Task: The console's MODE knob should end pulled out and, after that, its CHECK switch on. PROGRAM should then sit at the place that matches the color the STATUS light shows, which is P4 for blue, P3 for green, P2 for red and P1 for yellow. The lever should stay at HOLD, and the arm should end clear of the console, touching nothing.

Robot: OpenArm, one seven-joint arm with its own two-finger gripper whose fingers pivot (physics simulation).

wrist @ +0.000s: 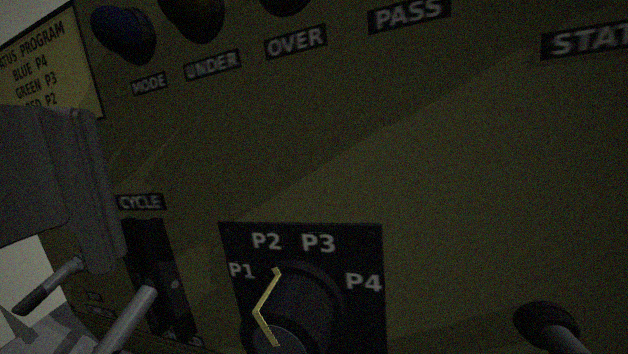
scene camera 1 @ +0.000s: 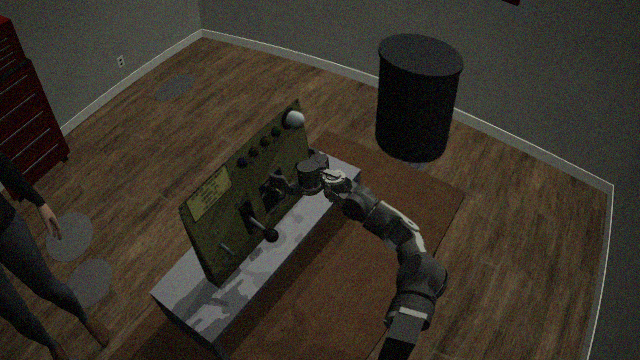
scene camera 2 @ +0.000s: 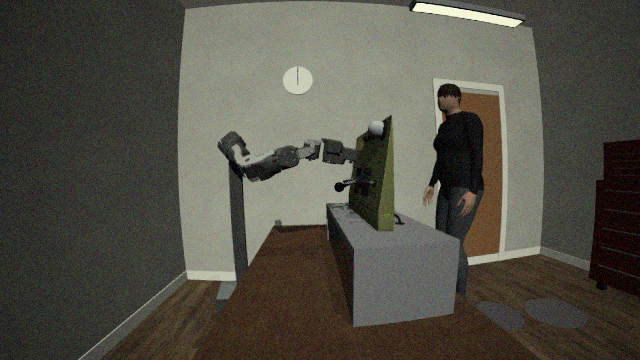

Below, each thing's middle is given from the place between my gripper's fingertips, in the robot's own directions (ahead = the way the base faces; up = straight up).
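I find the console (scene camera 1: pixel 214 215) ahead of my hand by 6 cm, 8 cm to the left of it and 5 cm below it.
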